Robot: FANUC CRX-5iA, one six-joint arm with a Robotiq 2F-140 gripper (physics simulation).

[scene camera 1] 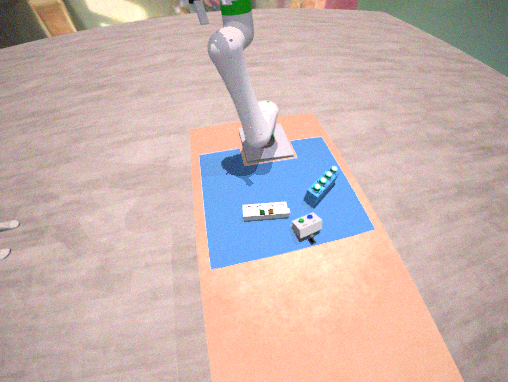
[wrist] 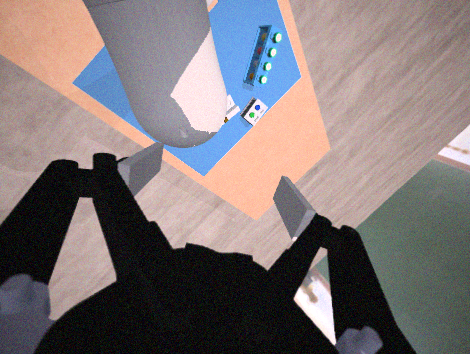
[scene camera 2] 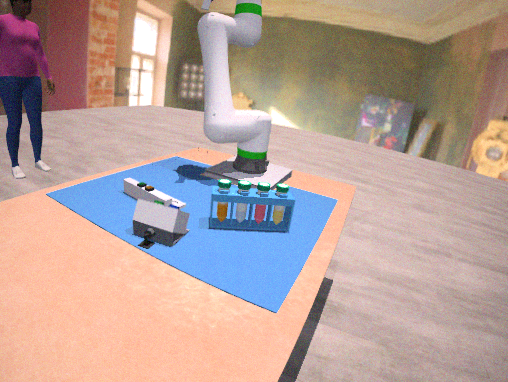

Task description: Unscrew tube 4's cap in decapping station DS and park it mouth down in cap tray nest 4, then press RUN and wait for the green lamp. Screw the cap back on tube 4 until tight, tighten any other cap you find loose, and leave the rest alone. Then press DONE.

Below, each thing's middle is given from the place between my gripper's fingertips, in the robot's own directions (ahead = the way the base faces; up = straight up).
My gripper is now 50 cm short of the button box (scene camera 2: 167, 225), 22 cm to the right of it and 67 cm above it.
